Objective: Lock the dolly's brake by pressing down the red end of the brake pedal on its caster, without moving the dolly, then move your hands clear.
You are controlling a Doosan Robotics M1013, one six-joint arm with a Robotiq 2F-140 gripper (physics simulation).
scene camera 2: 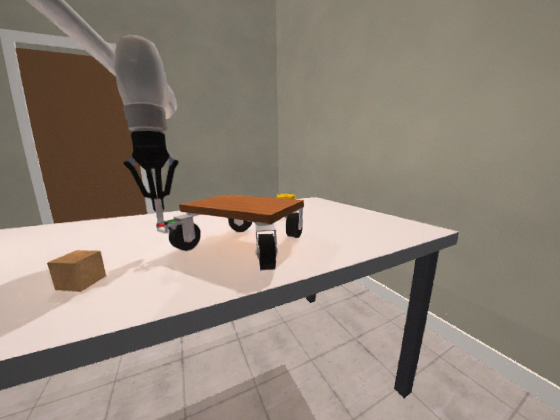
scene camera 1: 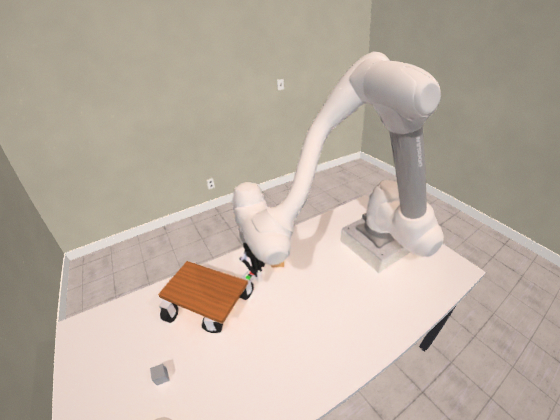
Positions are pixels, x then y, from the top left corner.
Labels:
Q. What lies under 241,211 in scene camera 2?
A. A dolly.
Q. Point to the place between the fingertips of the gripper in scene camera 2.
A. At 160,222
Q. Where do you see a dolly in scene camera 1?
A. At 212,294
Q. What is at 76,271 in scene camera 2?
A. A brown block.

